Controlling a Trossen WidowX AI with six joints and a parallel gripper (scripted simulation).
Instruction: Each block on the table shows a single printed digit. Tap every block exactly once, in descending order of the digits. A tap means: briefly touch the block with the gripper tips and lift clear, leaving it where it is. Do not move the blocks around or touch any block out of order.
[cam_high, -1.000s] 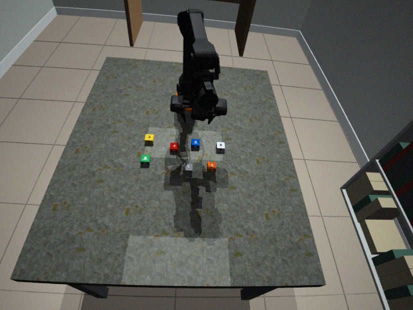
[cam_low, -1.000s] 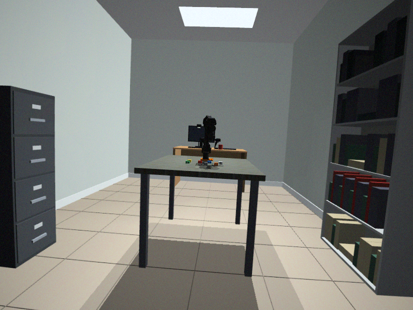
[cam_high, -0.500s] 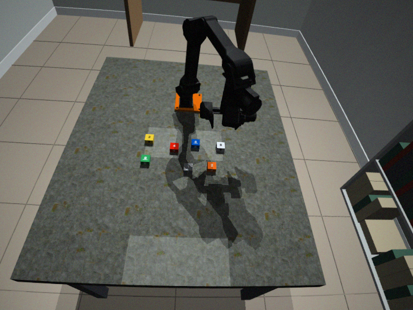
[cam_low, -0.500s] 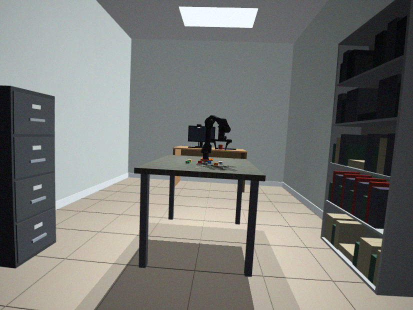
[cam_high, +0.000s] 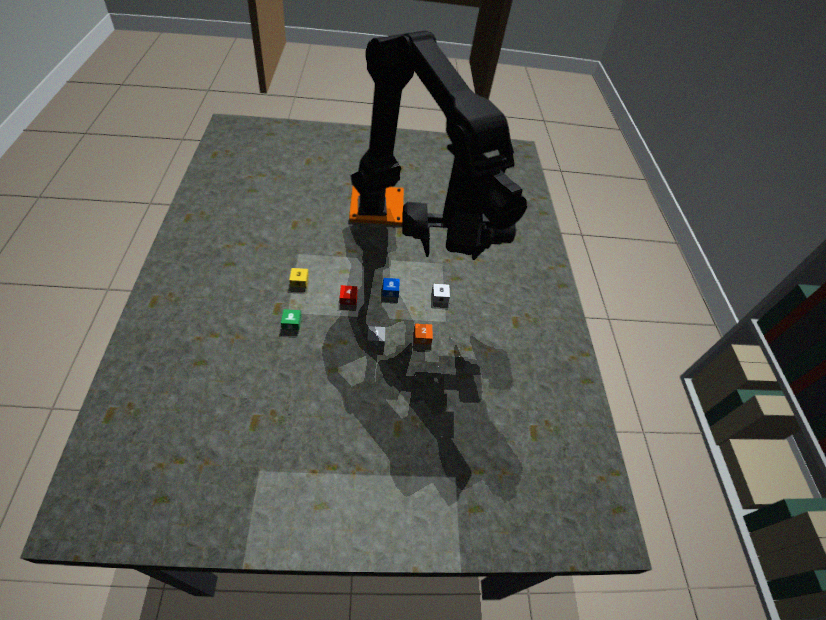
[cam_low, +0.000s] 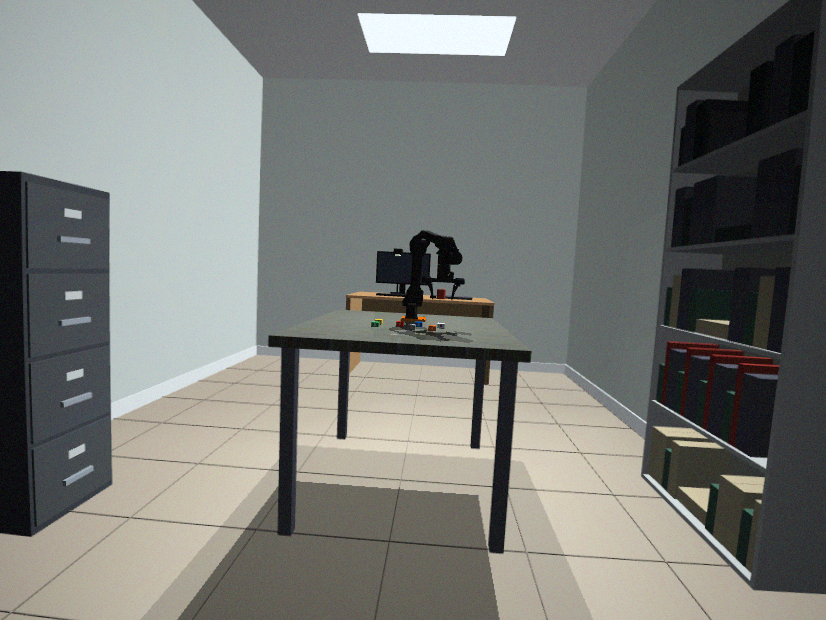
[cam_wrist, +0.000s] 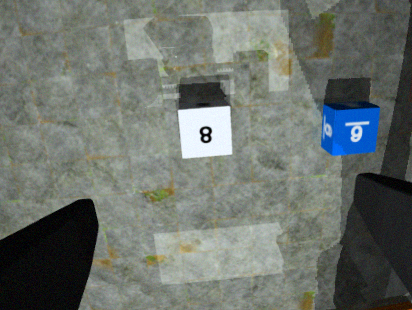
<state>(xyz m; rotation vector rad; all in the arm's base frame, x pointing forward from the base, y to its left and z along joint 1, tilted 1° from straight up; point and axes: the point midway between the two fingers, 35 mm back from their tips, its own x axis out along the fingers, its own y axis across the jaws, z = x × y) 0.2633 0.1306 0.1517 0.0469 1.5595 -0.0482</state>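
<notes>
My gripper tip is 6 cm short of the green block, 29 cm to the left of it and 11 cm above it. Round my gripper tip: white block (1 cm behind, 11 cm below); blue block (2 cm behind, 10 cm to the right, 11 cm below); orange block (9 cm ahead, 4 cm to the right, 11 cm below).
</notes>
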